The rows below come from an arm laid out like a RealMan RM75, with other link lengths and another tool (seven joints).
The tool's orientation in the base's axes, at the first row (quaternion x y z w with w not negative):
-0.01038 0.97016 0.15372 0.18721
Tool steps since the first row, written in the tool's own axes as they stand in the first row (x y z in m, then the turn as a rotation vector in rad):
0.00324 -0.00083 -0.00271 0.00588 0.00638 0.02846
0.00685 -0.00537 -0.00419 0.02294 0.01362 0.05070
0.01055 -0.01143 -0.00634 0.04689 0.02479 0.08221
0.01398 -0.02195 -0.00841 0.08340 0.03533 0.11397
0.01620 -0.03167 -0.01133 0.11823 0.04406 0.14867
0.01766 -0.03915 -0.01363 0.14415 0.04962 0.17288
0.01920 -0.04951 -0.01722 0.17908 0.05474 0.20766
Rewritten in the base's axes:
-0.00392 -0.00149 0.00096 0.00428 0.01490 -0.02540
-0.00746 -0.00612 -0.00039 -0.00413 0.02915 -0.04915
-0.01120 -0.01241 -0.00163 -0.01592 0.05021 -0.08245
-0.01432 -0.02293 -0.00416 -0.03925 0.07121 -0.12076
-0.01668 -0.03298 -0.00526 -0.05981 0.09131 -0.16158
-0.01828 -0.04075 -0.00597 -0.07562 0.10489 -0.19081
-0.02020 -0.05164 -0.00641 -0.09597 0.12159 -0.23280

